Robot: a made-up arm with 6 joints.
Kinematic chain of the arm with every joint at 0, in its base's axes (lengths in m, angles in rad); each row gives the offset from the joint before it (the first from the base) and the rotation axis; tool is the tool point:
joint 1: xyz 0 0 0.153 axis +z
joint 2: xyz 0 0.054 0 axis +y
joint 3: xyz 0 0 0.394 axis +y
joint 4: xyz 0 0 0.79 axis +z
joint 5: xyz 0 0 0 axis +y
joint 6: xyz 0 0 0.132 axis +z
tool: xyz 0 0 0
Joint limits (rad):
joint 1: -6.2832..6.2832
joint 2: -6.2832..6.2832
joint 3: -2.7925..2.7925
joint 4: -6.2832..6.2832
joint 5: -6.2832..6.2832
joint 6: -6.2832..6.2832
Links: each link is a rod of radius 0.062 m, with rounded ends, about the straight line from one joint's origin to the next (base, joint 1, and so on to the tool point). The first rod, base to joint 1, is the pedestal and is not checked.
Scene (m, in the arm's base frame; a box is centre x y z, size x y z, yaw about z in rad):
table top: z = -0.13
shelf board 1: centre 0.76 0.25 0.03 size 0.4 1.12 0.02 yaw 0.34
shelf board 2: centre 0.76 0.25 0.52 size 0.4 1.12 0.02 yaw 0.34
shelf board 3: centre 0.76 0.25 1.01 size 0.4 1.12 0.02 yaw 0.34
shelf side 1: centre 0.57 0.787 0.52 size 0.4 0.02 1 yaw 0.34
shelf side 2: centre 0.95 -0.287 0.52 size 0.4 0.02 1 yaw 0.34
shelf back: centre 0.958 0.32 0.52 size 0.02 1.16 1 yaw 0.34
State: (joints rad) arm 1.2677 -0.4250 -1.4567 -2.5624 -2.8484 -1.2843
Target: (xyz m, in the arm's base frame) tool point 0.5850 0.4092 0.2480
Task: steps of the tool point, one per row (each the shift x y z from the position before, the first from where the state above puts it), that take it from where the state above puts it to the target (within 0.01 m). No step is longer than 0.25 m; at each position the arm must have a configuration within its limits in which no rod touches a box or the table.
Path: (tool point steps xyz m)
1: 0.2198 -0.0205 0.0048
2: 0.2067 0.0411 0.0017
3: 0.1773 0.0935 -0.0014
4: 0.1359 0.1329 -0.0044
5: 0.0873 0.1569 -0.0076
6: 0.0369 0.1652 -0.0107
7: -0.0110 0.1584 -0.0138
8: -0.0519 0.1392 -0.0171
9: -0.0832 0.1108 -0.0199
10: -0.1033 0.0770 -0.0229
11: 0.0846 0.0424 0.0251
12: 0.0958 0.0351 0.0002
13: 0.1016 0.0222 -0.0253

